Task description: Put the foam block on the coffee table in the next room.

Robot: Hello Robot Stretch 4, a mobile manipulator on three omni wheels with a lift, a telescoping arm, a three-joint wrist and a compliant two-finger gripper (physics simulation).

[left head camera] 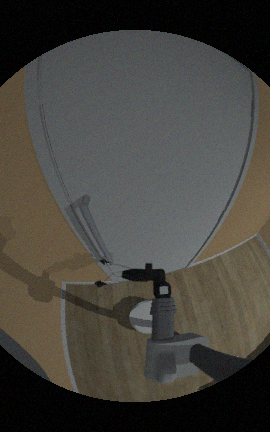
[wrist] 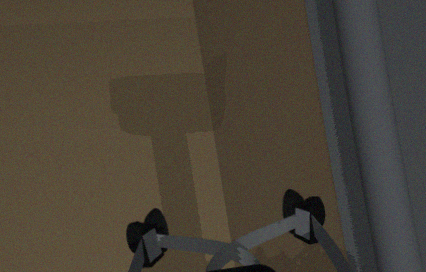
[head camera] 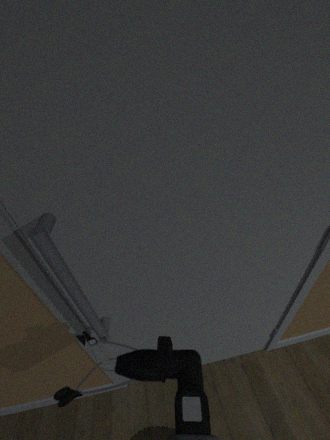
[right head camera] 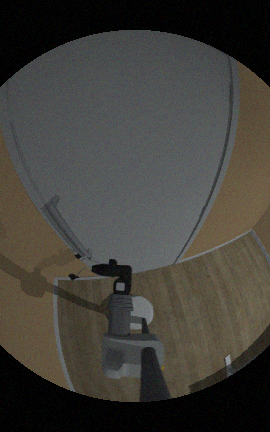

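Where they show: gripper, between the fingertips: [left head camera: 96,271] [wrist: 224,216] [head camera: 66,364] [right head camera: 71,265]; robot's base, origin of its link: [left head camera: 147,315] [right head camera: 134,311].
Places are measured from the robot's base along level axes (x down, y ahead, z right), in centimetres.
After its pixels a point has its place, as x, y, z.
My gripper [head camera: 77,367] [left head camera: 102,272] [right head camera: 76,266] @[-96.1, 26.0, -30.8] [wrist: 224,216] @[-96.1, 26.0, -30.8] is open, with nothing between its two dark fingertips. It is at the left edge of a large grey door [head camera: 175,150] @[-138.4, 52.6, -0.3] [left head camera: 145,150] @[-143.0, 51.3, -6.3] [right head camera: 125,150] @[-141.3, 53.2, 2.7]. A long grey bar handle [head camera: 70,275] @[-114.2, 39.6, -28.1] [left head camera: 95,225] @[-109.5, 45.9, -31.9] [right head camera: 65,227] @[-114.4, 38.8, -28.5] [wrist: 380,125] @[-102.0, 39.3, -28.1] runs along that edge of the door. In the wrist view the handle lies to the right of the right fingertip, outside the span between the fingers. The foam block and the coffee table do not show in these views.
Orange-tan wall [head camera: 30,320] @[-88.1, 41.2, -54.0] [left head camera: 25,210] @[-128.0, 38.3, -67.8] [wrist: 60,150] @[-107.6, -29.3, -107.4] stands left of the door, with the arm's shadow on it, and more wall [left head camera: 240,210] @[-99.4, 69.6, 80.6] [right head camera: 240,200] @[-102.4, 73.8, 100.8] is on the right. Wood floor [head camera: 250,390] @[2.8, 41.5, 35.9] [left head camera: 215,310] @[2.7, -8.3, 90.0] [right head camera: 200,310] @[2.8, -9.6, 83.0] lies below. A white round shape [right head camera: 143,309] @[-18.7, 3.4, 9.9] shows beside the arm.
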